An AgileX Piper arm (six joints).
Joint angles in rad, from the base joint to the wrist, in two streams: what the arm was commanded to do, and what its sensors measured. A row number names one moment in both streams.
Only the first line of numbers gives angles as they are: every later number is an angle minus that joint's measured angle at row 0.
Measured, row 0: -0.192, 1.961, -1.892, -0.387, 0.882, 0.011
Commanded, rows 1 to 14: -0.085, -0.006, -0.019, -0.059, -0.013, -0.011; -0.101, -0.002, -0.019, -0.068, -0.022, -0.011; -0.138, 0.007, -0.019, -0.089, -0.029, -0.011; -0.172, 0.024, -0.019, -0.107, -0.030, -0.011; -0.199, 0.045, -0.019, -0.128, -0.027, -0.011; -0.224, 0.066, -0.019, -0.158, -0.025, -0.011; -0.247, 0.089, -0.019, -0.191, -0.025, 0.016; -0.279, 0.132, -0.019, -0.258, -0.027, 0.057; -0.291, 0.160, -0.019, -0.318, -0.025, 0.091; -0.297, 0.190, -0.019, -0.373, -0.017, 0.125; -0.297, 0.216, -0.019, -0.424, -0.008, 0.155; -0.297, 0.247, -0.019, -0.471, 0.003, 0.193; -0.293, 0.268, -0.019, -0.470, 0.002, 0.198; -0.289, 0.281, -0.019, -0.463, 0.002, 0.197
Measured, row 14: -0.294, 0.254, -0.015, -0.441, -0.001, 0.178
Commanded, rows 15 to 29: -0.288, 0.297, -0.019, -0.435, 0.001, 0.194; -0.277, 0.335, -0.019, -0.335, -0.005, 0.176; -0.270, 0.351, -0.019, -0.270, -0.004, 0.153; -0.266, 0.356, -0.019, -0.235, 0.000, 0.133; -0.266, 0.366, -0.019, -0.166, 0.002, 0.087; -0.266, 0.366, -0.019, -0.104, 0.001, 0.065; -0.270, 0.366, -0.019, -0.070, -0.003, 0.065; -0.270, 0.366, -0.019, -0.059, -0.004, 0.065; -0.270, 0.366, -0.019, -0.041, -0.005, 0.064; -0.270, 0.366, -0.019, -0.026, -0.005, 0.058; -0.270, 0.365, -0.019, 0.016, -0.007, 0.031; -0.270, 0.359, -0.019, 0.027, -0.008, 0.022; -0.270, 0.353, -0.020, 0.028, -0.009, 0.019; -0.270, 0.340, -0.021, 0.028, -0.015, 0.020; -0.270, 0.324, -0.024, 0.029, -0.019, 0.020
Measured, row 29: -0.268, 0.355, -0.015, 0.025, -0.006, 0.028
